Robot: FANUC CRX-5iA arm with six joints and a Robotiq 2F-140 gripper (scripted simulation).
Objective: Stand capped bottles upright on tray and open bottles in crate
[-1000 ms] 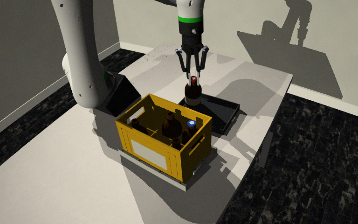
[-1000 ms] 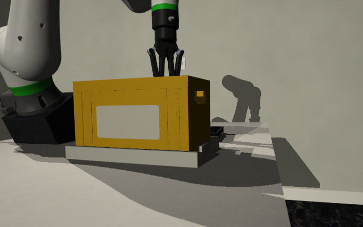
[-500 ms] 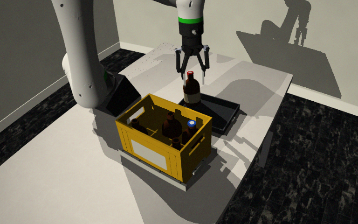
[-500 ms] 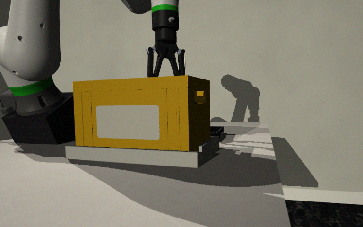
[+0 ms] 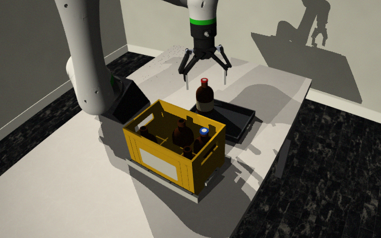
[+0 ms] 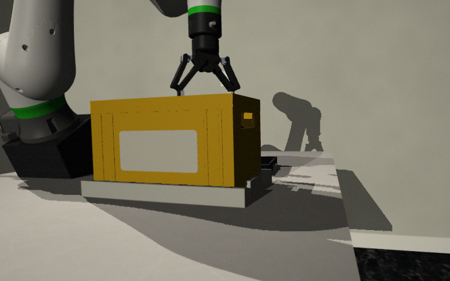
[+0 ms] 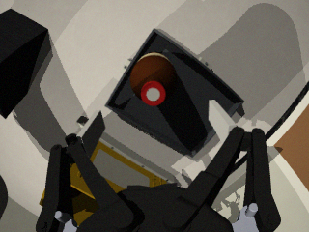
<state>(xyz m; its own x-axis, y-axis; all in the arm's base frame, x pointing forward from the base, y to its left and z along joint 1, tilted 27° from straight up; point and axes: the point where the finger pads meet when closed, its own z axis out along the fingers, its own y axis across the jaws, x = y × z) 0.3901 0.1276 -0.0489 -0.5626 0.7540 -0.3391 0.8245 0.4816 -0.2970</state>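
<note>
The yellow crate lies 1 cm ahead of my hand, 29 cm to the right of it and 8 cm below it. From my hand the other things lie so: dark tray (6 cm ahead, 1 cm to the right, 15 cm below).
</note>
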